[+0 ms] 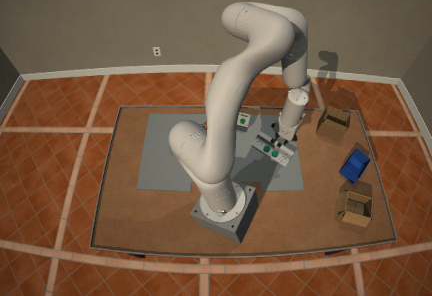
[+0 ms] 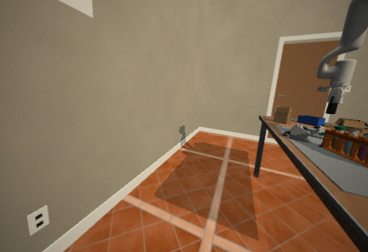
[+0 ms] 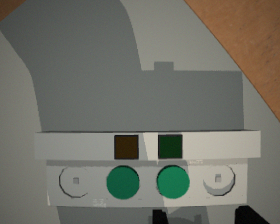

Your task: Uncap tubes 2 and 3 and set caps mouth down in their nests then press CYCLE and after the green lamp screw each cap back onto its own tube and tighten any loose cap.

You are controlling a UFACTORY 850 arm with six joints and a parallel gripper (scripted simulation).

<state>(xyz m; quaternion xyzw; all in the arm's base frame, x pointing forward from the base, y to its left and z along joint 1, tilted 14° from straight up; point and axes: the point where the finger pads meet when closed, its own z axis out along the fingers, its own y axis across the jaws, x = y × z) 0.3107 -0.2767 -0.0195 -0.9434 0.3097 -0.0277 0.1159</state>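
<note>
Right now my hand is 220 mm to the right of the blue cycle key, 180 mm short of it and 100 mm above it. The rest, counted from my hand: blue bin 460 mm to the right, 150 mm below, 70 mm behind; then key housing 200 mm to the left, 190 mm ahead, 120 mm below; then green ready key 180 mm to the left, 170 mm ahead, 100 mm below.
</note>
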